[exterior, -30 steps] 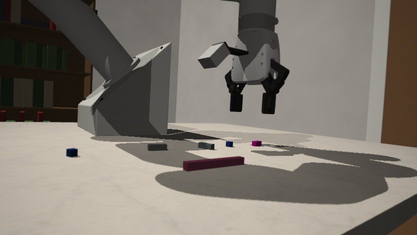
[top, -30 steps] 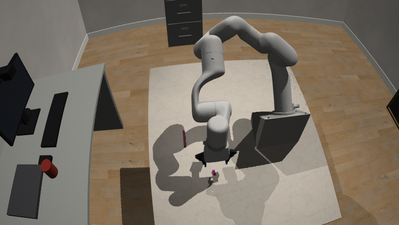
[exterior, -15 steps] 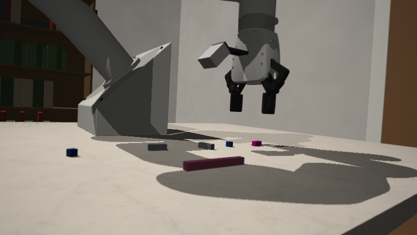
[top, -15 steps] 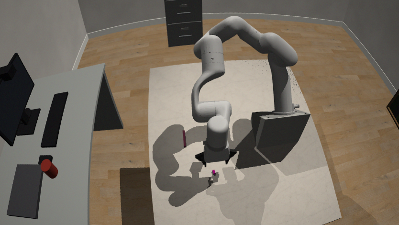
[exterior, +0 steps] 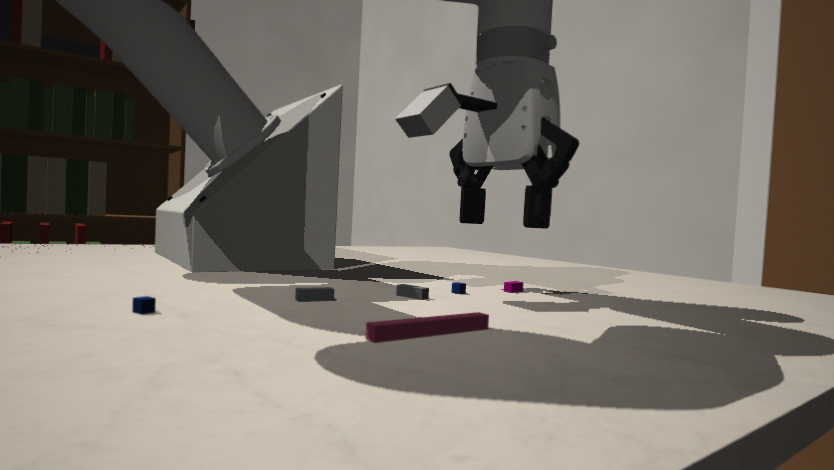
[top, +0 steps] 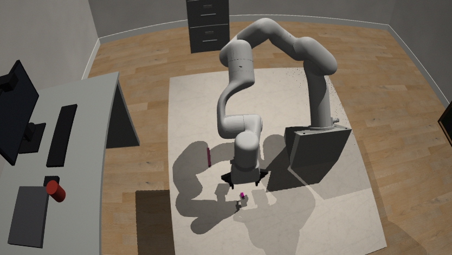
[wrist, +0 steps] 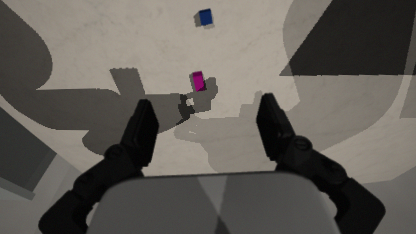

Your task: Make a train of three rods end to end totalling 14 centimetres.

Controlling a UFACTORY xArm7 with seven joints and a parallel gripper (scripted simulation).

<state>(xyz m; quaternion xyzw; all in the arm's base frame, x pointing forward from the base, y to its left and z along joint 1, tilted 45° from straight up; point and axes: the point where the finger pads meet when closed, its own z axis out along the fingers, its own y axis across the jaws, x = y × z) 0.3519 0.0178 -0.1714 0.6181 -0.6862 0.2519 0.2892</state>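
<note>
My hand is 1 cm short of the magenta rod, 1 cm to the right of it and 7 cm above it. Round my hand: pink rod (11 cm ahead, 19 cm to the right, 7 cm below); then grey rod (3 cm behind, 20 cm to the right, 7 cm below).
</note>
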